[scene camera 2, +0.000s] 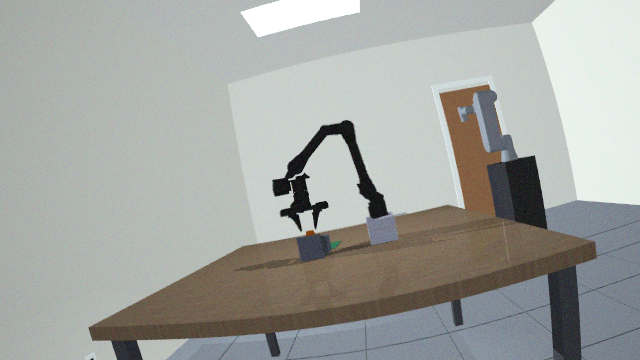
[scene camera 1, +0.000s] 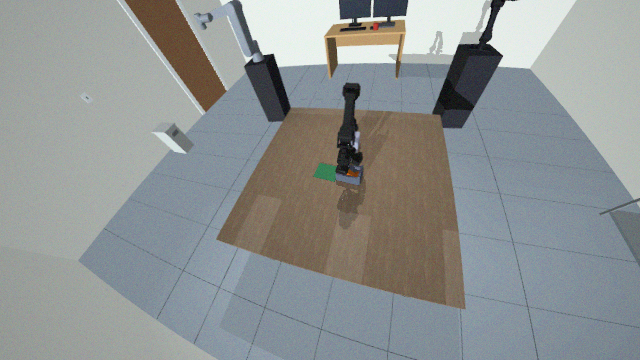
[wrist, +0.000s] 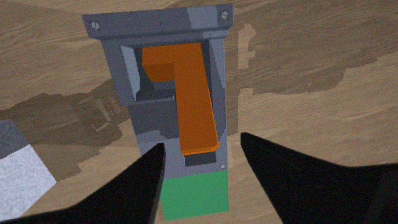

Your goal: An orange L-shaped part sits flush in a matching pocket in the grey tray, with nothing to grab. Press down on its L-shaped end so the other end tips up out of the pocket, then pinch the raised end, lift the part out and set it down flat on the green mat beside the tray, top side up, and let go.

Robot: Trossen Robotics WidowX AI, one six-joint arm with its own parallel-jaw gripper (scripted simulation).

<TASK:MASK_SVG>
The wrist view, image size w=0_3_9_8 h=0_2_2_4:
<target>my gripper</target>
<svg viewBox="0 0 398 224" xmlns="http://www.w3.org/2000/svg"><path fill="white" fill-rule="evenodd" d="M164 143L156 144L107 184L84 200L66 207L66 209L0 221L0 224L155 224L165 174L166 151ZM240 134L240 144L246 159L283 224L398 224L398 163L359 167L341 166L247 132Z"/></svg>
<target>orange L-shaped part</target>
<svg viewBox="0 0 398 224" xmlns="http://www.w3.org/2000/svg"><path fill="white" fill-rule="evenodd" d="M143 48L142 66L150 81L175 80L181 152L184 155L215 151L219 147L200 42Z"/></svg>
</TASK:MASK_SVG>
